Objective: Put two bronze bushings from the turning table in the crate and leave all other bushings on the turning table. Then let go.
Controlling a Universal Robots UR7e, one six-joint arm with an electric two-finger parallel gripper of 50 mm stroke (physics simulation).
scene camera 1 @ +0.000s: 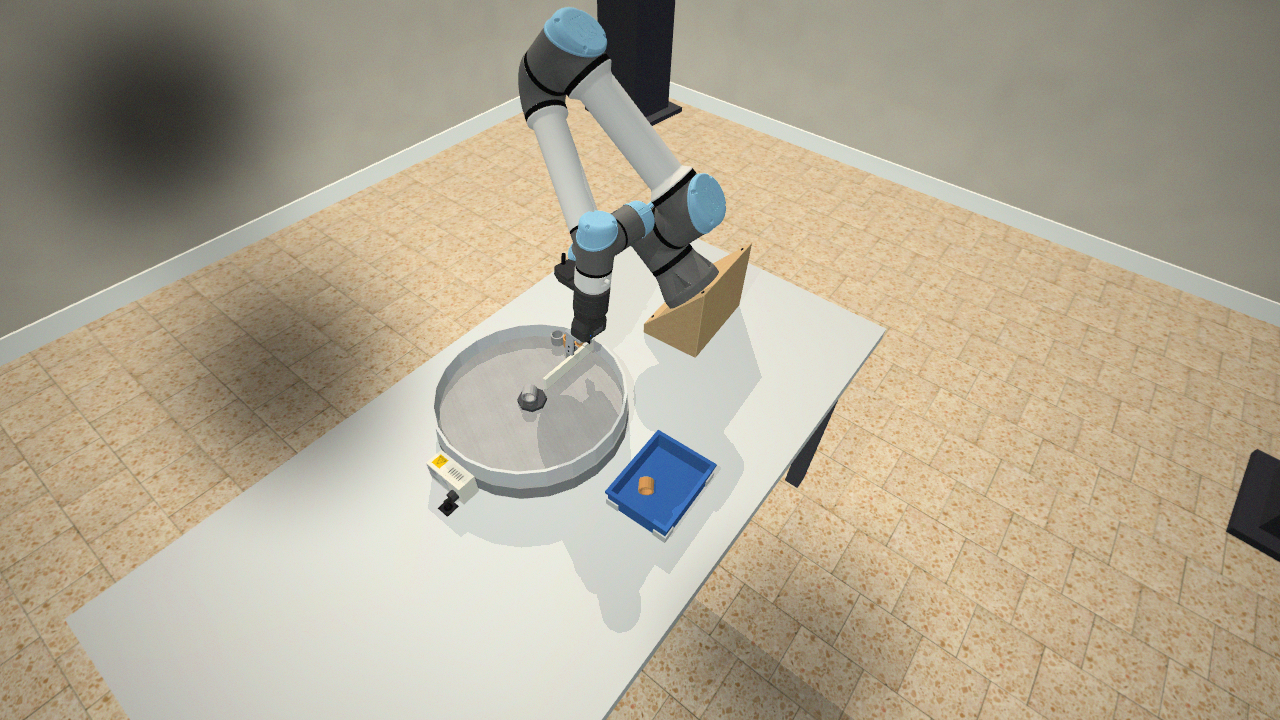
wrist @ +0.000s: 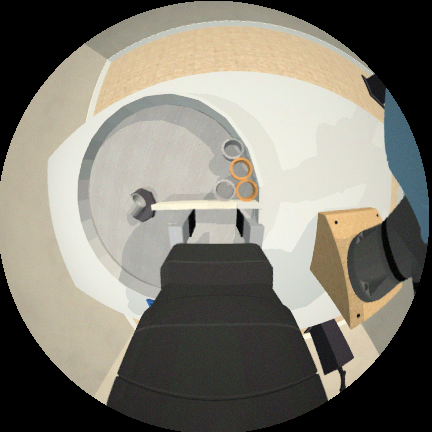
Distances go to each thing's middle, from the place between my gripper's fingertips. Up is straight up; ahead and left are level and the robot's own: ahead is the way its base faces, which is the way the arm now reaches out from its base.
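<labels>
The blue crate [scene camera 1: 679, 473] is what I measure my hand from: my hand is 90 mm above the crate and 90 mm short of it, and it is also 340 mm to the right of the crate.
</labels>
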